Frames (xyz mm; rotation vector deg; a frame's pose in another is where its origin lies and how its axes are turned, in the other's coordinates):
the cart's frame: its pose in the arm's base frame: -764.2 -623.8 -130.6 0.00 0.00 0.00
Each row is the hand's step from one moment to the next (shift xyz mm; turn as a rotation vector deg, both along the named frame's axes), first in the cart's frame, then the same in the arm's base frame.
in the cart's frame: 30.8 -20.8 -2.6 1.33 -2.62 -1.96
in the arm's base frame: 30.8 -20.8 -2.6 1.33 -2.62 -1.96
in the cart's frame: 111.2 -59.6 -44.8 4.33 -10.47 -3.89
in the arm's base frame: 111.2 -59.6 -44.8 4.33 -10.47 -3.89
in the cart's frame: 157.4 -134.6 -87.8 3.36 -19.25 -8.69
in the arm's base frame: 157.4 -134.6 -87.8 3.36 -19.25 -8.69
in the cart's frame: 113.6 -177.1 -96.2 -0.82 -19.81 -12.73
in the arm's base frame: 113.6 -177.1 -96.2 -0.82 -19.81 -12.73
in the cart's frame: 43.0 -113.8 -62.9 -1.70 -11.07 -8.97
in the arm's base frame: 43.0 -113.8 -62.9 -1.70 -11.07 -8.97
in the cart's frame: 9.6 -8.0 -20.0 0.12 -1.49 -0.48
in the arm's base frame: 9.6 -8.0 -20.0 0.12 -1.49 -0.48
